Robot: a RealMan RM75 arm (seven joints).
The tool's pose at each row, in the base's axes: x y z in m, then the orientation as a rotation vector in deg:
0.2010 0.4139 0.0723 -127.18 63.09 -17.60
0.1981 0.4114 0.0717 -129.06 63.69 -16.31
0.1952 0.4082 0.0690 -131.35 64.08 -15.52
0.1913 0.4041 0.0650 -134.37 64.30 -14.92
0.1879 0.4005 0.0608 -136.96 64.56 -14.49
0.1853 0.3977 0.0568 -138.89 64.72 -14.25
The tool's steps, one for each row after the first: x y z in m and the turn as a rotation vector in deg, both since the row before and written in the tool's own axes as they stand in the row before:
0.0002 0.0033 -0.0020 -2.12 -0.24 -0.07
0.0009 0.0050 -0.0005 -2.26 0.13 -0.48
0.0010 0.0069 0.0000 -2.77 0.38 -0.90
0.0008 0.0064 0.0009 -2.38 0.43 -0.73
0.0006 0.0053 0.0016 -1.75 0.37 -0.57

